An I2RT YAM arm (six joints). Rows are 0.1 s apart.
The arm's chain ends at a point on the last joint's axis. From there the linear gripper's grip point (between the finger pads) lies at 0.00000 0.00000 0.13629 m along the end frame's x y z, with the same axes.
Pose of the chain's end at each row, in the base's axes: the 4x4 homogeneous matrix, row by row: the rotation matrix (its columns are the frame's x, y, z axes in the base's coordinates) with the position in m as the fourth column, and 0 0 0 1 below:
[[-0.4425 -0.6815 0.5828 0.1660], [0.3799 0.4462 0.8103 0.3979], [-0.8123 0.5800 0.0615 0.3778], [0 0 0 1]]
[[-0.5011 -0.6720 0.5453 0.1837], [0.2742 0.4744 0.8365 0.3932], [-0.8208 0.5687 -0.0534 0.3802], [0 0 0 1]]
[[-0.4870 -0.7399 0.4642 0.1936], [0.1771 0.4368 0.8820 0.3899], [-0.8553 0.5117 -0.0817 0.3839], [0 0 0 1]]
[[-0.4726 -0.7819 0.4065 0.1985], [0.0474 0.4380 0.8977 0.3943], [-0.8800 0.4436 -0.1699 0.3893], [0 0 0 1]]
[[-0.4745 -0.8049 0.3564 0.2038], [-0.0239 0.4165 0.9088 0.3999], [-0.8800 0.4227 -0.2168 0.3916], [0 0 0 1]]
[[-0.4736 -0.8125 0.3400 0.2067], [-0.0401 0.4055 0.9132 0.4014], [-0.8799 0.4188 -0.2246 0.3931], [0 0 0 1]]
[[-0.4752 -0.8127 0.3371 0.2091], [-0.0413 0.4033 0.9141 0.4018], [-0.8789 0.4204 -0.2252 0.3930], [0 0 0 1]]
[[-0.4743 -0.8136 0.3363 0.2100], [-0.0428 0.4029 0.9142 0.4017], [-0.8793 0.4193 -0.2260 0.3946], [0 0 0 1]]
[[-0.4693 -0.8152 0.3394 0.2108], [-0.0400 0.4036 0.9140 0.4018], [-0.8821 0.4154 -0.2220 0.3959], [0 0 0 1]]
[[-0.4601 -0.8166 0.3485 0.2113], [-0.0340 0.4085 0.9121 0.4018], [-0.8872 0.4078 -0.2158 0.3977], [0 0 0 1]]
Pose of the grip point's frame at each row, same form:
[[-0.4425 -0.6815 0.5828 0.2454], [0.3799 0.4462 0.8103 0.5083], [-0.8123 0.5800 0.0615 0.3862], [0 0 0 1]]
[[-0.5011 -0.6720 0.5453 0.2580], [0.2742 0.4744 0.8365 0.5072], [-0.8208 0.5687 -0.0534 0.3729], [0 0 0 1]]
[[-0.4870 -0.7399 0.4642 0.2569], [0.1771 0.4368 0.8820 0.5101], [-0.8553 0.5117 -0.0817 0.3728], [0 0 0 1]]
[[-0.4726 -0.7819 0.4065 0.2539], [0.0474 0.4380 0.8977 0.5166], [-0.8800 0.4436 -0.1699 0.3661], [0 0 0 1]]
[[-0.4745 -0.8049 0.3564 0.2524], [-0.0239 0.4165 0.9088 0.5238], [-0.8800 0.4227 -0.2168 0.3621], [0 0 0 1]]
[[-0.4736 -0.8125 0.3400 0.2530], [-0.0401 0.4055 0.9132 0.5259], [-0.8799 0.4188 -0.2246 0.3625], [0 0 0 1]]
[[-0.4752 -0.8127 0.3371 0.2550], [-0.0413 0.4033 0.9141 0.5264], [-0.8789 0.4204 -0.2252 0.3623], [0 0 0 1]]
[[-0.4743 -0.8136 0.3363 0.2558], [-0.0428 0.4029 0.9142 0.5263], [-0.8793 0.4193 -0.2260 0.3638], [0 0 0 1]]
[[-0.4693 -0.8152 0.3394 0.2571], [-0.0400 0.4036 0.9140 0.5264], [-0.8821 0.4154 -0.2220 0.3656], [0 0 0 1]]
[[-0.4601 -0.8166 0.3485 0.2588], [-0.0340 0.4085 0.9121 0.5261], [-0.8872 0.4078 -0.2158 0.3683], [0 0 0 1]]

